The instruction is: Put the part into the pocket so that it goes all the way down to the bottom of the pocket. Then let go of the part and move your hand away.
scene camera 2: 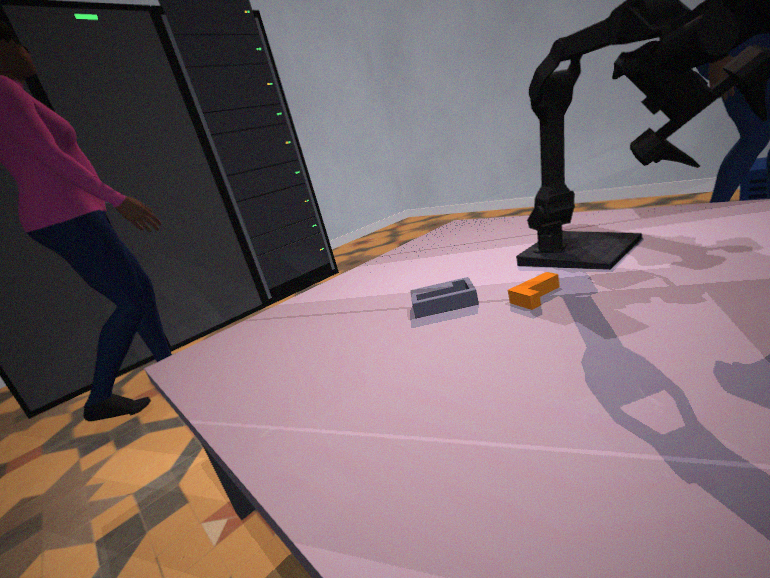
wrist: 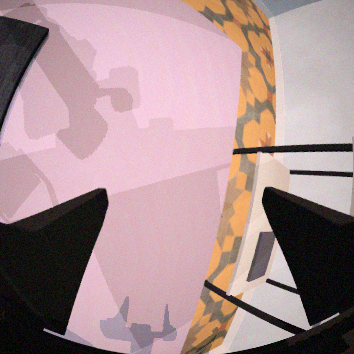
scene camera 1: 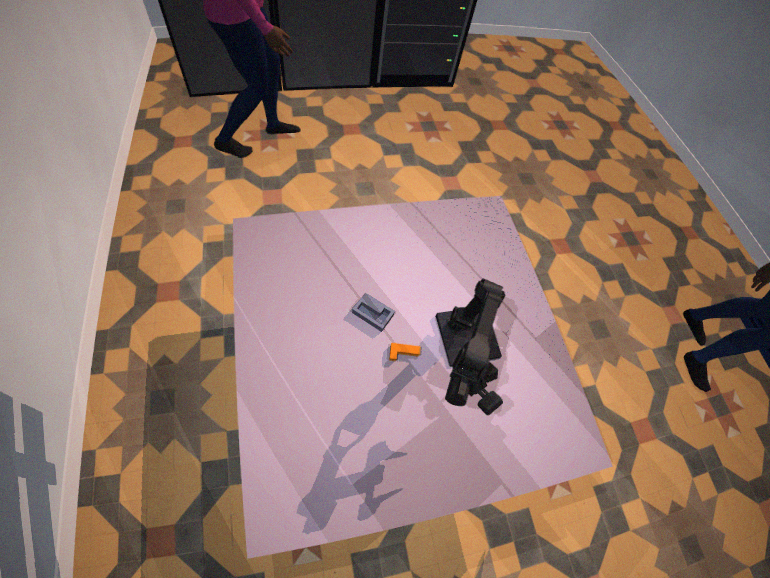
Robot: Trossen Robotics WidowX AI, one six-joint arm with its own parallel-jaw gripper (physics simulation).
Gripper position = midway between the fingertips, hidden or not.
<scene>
My gripper [scene camera 2: 729, 144] is open, holding nothing. The table carries an orange L-shaped block [scene camera 2: 527, 295]. Further things: a grey pocket block [scene camera 2: 460, 293].
My gripper shows as well in the wrist view [wrist: 186, 195] and in scene camera 1 [scene camera 1: 482, 402]. The grey pocket block is seen too in scene camera 1 [scene camera 1: 369, 309]. The wrist view misses the orange L-shaped block: it is out of frame.
</scene>
